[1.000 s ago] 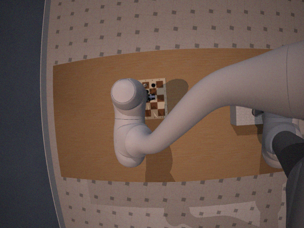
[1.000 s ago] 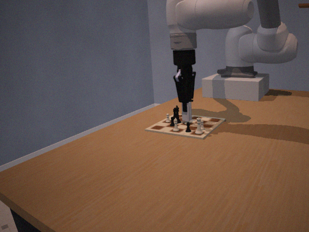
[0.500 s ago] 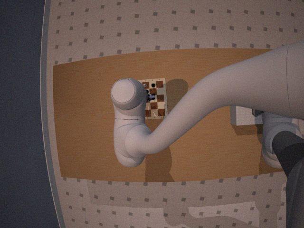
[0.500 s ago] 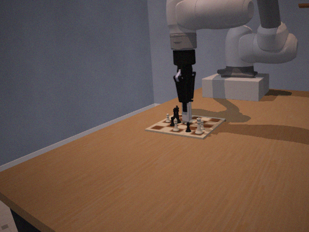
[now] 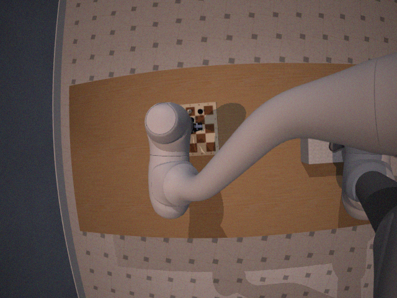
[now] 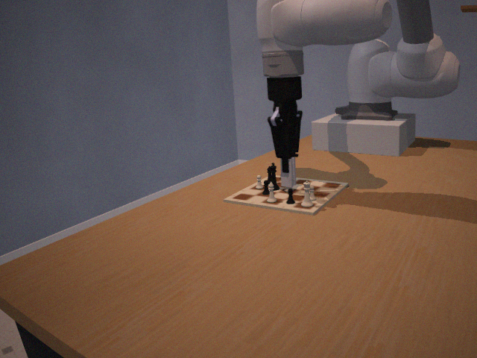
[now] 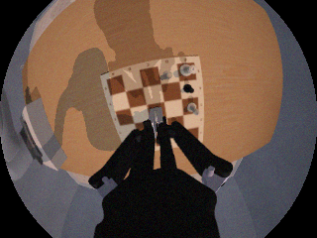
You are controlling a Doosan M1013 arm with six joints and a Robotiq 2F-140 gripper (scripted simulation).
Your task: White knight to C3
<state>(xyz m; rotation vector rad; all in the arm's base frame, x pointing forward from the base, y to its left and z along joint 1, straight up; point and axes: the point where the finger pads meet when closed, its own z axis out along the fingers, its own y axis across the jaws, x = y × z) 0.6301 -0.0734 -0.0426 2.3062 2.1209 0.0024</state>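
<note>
The tall black piece lies 4 cm to the right of my hand and 2 cm below it. The rest, counted from my hand: white piece 8 cm ahead, 3 cm below, 1 cm to the right; chessboard 5 cm below.
</note>
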